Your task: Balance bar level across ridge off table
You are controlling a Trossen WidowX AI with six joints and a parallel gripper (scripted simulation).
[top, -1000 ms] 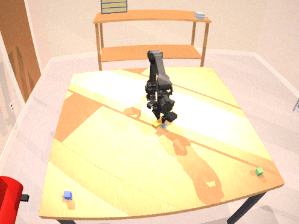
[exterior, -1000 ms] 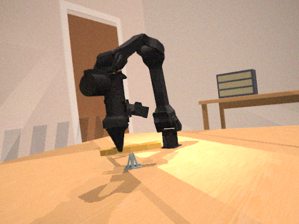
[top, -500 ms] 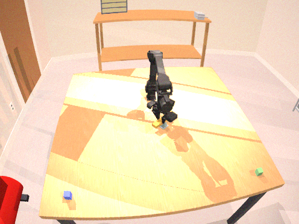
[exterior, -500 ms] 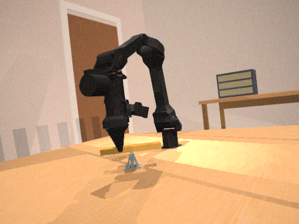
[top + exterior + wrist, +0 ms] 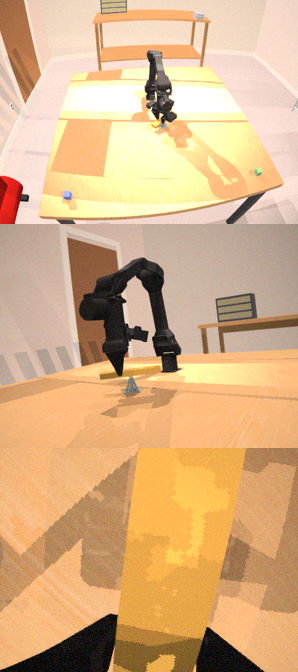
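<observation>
The yellow bar is 2 cm behind my gripper tip and 2 cm to the left of it. The rest, counted from my gripper tip: green cube (43 cm ahead, 49 cm to the left, 4 cm below); then blue cube (43 cm ahead, 51 cm to the right, 4 cm below).
</observation>
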